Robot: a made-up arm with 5 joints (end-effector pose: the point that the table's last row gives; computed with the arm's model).
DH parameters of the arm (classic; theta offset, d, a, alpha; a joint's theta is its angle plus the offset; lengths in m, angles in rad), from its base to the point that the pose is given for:
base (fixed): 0 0 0.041 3.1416
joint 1: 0 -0.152 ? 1.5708
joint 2: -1.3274 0 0.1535 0
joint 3: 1.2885 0 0.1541 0
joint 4: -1.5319 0.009 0 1.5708
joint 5: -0.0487 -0.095 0 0
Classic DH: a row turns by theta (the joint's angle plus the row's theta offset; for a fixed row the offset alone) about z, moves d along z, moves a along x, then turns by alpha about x.
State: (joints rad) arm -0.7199 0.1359 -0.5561 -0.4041 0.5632
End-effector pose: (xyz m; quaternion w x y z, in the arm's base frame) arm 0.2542 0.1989 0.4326 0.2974 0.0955 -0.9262 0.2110
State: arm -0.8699 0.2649 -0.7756 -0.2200 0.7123
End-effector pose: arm 0.2333 0.2419 0.4300 0.2937 0.0940 -0.9082 0.2829
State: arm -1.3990 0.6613 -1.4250 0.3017 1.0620
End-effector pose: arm 0.0911 0.3413 0.4000 0.1877 0.1630 -0.8345 0.4918
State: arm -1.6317 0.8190 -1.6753 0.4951 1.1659
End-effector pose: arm 0.0106 0.3501 0.3805 0.1109 0.2093 -0.7955 0.5577
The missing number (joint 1, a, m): 0.032
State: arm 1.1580 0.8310 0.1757 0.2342 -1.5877
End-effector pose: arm 0.1636 -0.2576 0.0083 0.1704 0.0389 -0.1595 -0.9716
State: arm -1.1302 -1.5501 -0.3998 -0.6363 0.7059
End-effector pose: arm -0.0778 -0.2308 0.3830 0.3046 -0.2047 0.8495 0.3789
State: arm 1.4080 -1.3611 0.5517 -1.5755 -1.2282
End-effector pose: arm 0.0380 0.0737 0.4000 0.0896 0.0602 0.9163 -0.3856
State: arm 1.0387 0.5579 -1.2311 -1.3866 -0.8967
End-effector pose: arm 0.1575 -0.1801 0.4434 0.1324 0.0452 0.9692 -0.2026
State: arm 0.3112 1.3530 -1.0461 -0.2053 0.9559
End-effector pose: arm 0.4517 -0.1227 0.0976 0.7094 -0.3835 -0.5497 0.2179
